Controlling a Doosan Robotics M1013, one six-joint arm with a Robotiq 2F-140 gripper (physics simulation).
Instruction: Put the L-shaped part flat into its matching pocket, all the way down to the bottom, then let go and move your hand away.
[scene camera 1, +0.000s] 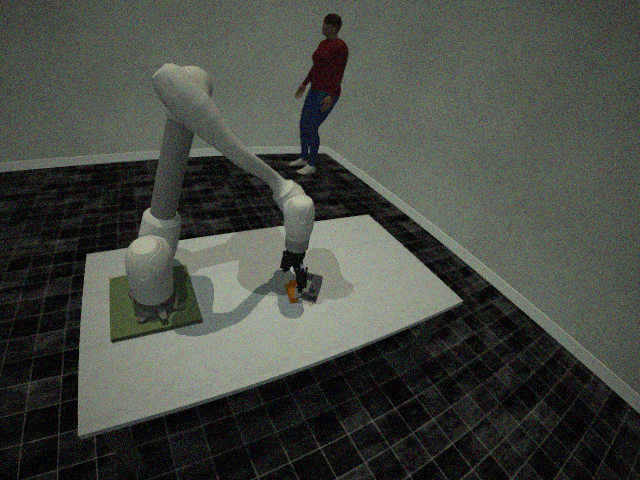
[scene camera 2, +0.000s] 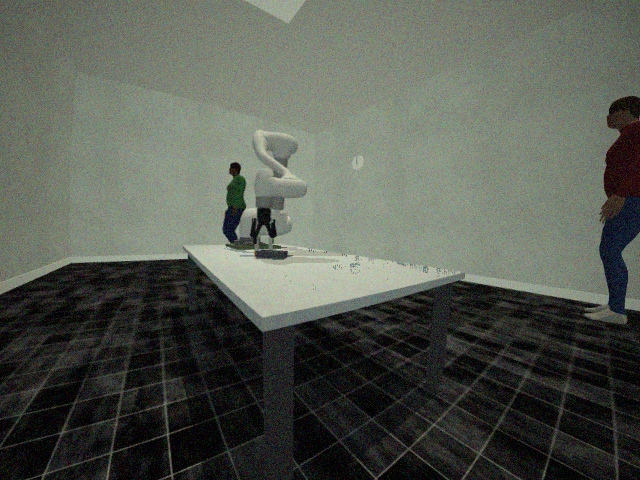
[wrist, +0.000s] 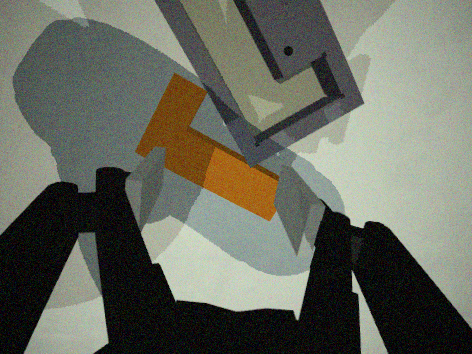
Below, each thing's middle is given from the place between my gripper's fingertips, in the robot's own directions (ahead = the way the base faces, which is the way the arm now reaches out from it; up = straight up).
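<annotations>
My hand 1 cm above the orange L-shaped part (wrist: 196, 157), 2 cm short of it.
</annotations>
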